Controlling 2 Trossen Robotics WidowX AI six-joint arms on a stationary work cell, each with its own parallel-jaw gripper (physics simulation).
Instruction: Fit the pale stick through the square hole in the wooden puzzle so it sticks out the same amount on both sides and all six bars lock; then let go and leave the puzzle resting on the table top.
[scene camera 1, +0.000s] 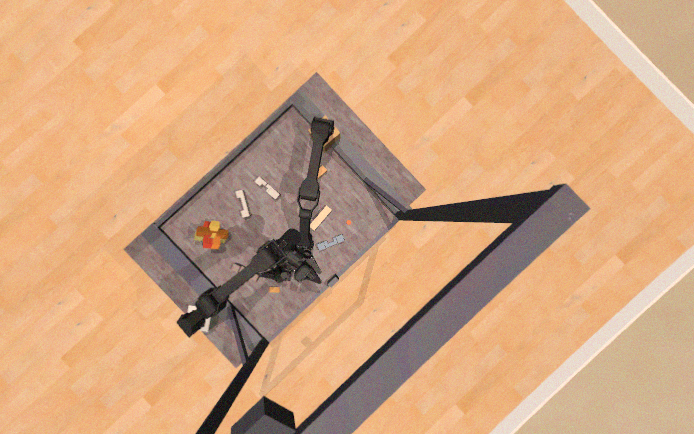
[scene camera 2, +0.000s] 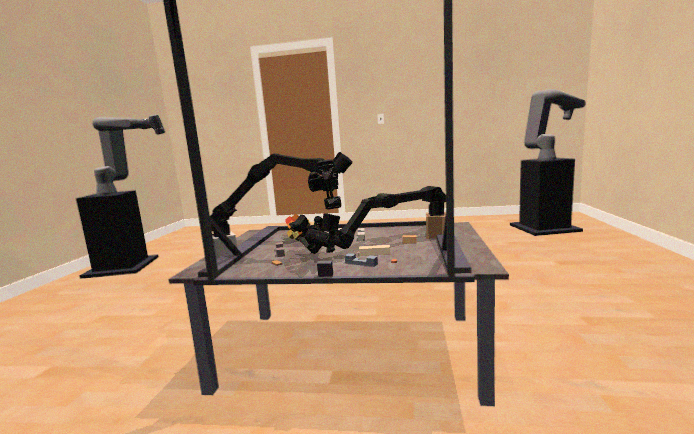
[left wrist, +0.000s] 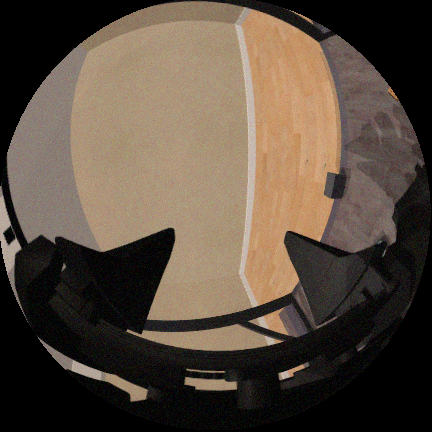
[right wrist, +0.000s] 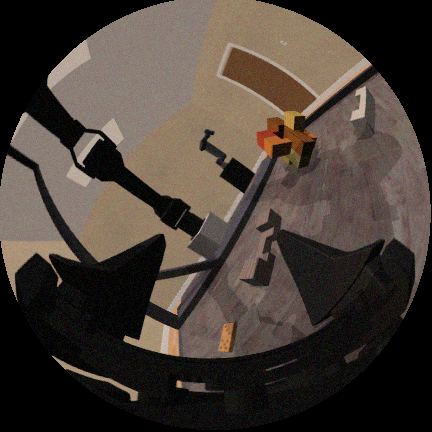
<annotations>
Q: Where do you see my left gripper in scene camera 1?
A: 320, 278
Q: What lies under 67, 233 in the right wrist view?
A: A black frame post.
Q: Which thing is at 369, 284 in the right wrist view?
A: My right gripper.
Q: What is my left gripper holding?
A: Nothing.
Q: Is my left gripper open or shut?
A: Open.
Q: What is my right gripper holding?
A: Nothing.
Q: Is my right gripper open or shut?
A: Open.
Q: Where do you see my left gripper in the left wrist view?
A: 232, 235
</annotations>
